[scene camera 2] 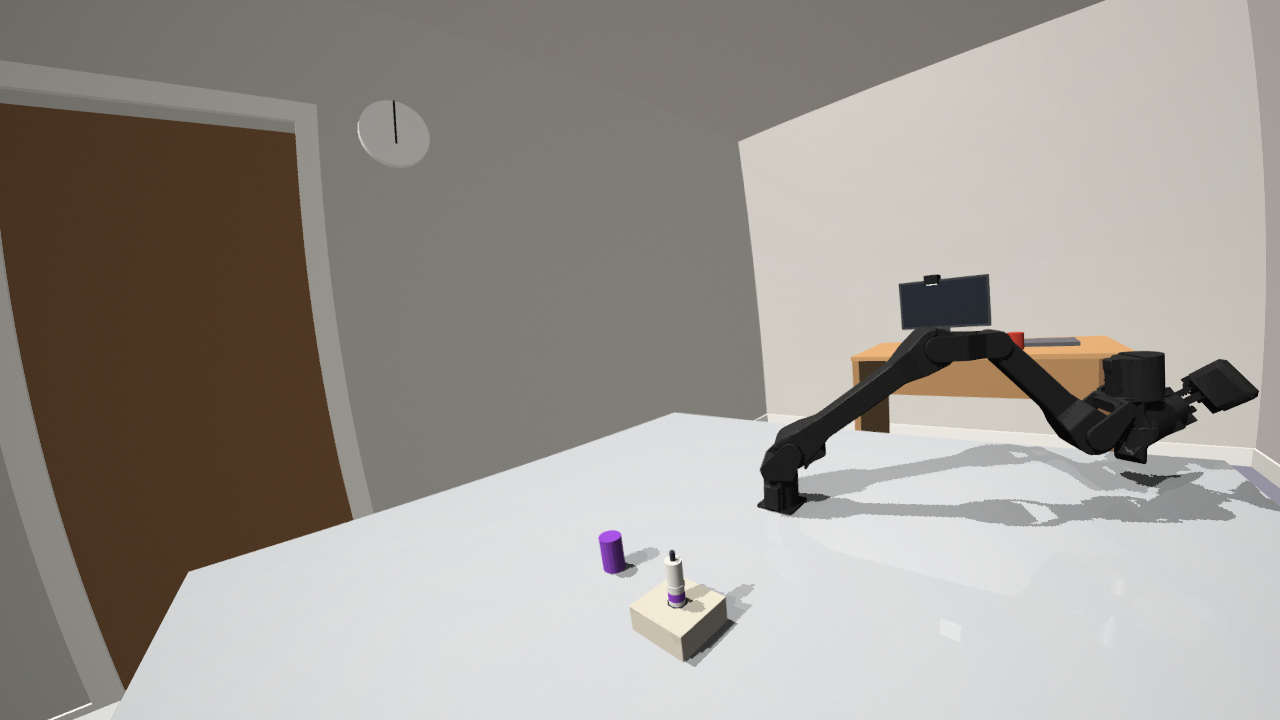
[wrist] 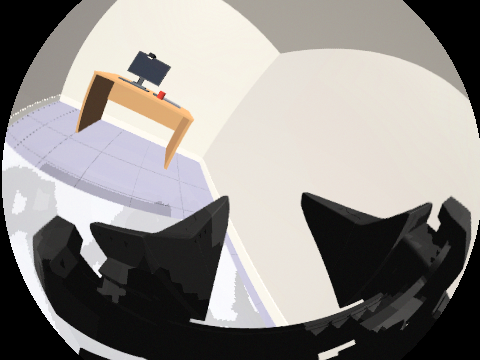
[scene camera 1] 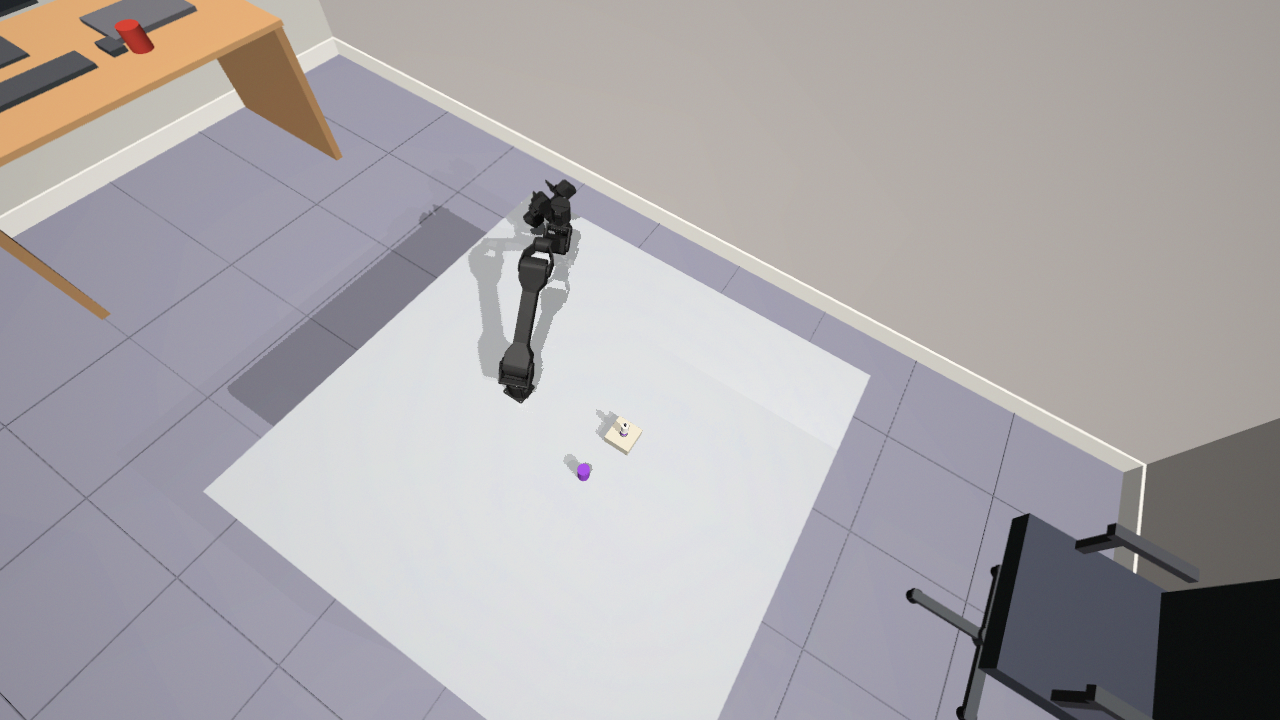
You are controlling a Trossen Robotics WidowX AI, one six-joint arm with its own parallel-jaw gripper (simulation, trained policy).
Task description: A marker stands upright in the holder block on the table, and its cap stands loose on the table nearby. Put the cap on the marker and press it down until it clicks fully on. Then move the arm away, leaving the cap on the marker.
Labels:
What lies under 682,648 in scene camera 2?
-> A beige holder block.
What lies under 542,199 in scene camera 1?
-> The gripper.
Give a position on a purple cap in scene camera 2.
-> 611,544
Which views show the gripper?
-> Scene camera 2, the wrist view and scene camera 1: all of them.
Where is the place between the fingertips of the gripper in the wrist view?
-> At 265,200

